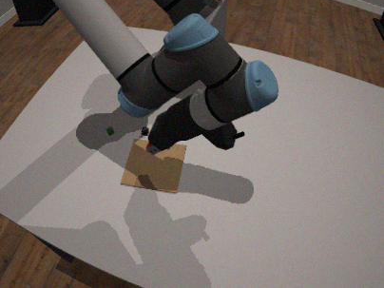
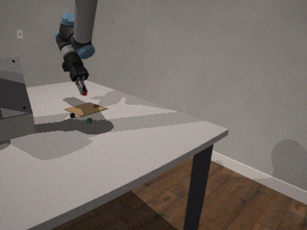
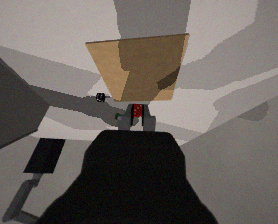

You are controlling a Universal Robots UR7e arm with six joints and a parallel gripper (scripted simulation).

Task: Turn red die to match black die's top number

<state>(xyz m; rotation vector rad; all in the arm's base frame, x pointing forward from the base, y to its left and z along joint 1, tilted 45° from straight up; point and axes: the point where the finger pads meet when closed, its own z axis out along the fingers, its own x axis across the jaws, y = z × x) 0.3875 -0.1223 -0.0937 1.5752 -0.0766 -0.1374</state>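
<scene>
My hand is 80 mm above the tan mat and 10 mm to the left of it. Round my hand: green die: 160 mm to the right, 80 mm below, 70 mm behind; then black die: 90 mm behind, 80 mm below, 60 mm to the right; then red die: 10 mm to the right, 10 mm below.
</scene>
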